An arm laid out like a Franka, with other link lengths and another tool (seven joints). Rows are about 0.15 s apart.
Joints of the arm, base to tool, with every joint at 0 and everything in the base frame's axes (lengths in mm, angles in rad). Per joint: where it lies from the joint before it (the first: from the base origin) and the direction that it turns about. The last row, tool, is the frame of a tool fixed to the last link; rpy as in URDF.
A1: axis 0 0 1 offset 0 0 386.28
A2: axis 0 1 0 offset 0 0 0
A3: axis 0 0 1 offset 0 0 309.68
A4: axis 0 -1 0 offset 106.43 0 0
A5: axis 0 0 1 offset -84.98 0 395.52
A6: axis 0 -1 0 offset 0 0 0
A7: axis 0 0 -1 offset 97.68 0 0
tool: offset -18 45 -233.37 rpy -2.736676 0 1.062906
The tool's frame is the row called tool.
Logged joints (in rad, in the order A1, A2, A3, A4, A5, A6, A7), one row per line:
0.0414, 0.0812, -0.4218, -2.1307, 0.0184, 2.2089, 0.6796
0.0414, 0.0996, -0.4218, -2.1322, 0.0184, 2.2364, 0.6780
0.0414, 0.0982, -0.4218, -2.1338, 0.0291, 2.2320, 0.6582
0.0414, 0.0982, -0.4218, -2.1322, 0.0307, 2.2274, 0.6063
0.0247, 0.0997, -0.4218, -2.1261, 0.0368, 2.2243, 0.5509
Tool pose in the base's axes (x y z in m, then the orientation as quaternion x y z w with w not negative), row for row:
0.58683, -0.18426, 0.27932, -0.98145, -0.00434, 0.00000, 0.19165
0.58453, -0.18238, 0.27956, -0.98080, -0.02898, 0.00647, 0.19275
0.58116, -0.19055, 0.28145, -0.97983, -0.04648, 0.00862, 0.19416
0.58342, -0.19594, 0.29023, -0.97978, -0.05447, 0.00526, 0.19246
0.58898, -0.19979, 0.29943, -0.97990, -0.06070, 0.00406, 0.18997
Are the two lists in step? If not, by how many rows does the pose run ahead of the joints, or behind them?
The pose runs 2 rows ahead of the joints: the pose in row i belongs to the joints in row i + 2.
